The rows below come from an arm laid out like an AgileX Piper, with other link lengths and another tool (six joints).
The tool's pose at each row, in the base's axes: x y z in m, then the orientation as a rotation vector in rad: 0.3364, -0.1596, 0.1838, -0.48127, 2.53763, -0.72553; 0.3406, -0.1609, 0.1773, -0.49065, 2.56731, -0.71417; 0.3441, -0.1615, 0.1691, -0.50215, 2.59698, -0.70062; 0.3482, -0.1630, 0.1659, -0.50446, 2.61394, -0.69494; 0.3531, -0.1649, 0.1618, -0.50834, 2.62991, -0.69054; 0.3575, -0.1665, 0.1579, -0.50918, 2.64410, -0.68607; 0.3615, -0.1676, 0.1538, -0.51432, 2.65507, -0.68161; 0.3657, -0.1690, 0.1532, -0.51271, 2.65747, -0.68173
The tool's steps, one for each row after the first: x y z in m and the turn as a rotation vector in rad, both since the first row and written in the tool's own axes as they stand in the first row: -0.0008, 0.0018, 0.0076, -0.01873, 0.02281, -0.00668; -0.0008, 0.0052, 0.0158, -0.03905, 0.04495, -0.01440; -0.0025, 0.0050, 0.0210, -0.04850, 0.05854, -0.01630; -0.0044, 0.0048, 0.0274, -0.05708, 0.07160, -0.01951; -0.0061, 0.0048, 0.0332, -0.06453, 0.08315, -0.02044; -0.0076, 0.0055, 0.0388, -0.07172, 0.09160, -0.02406; -0.0103, 0.0038, 0.0420, -0.07211, 0.09391, -0.02320
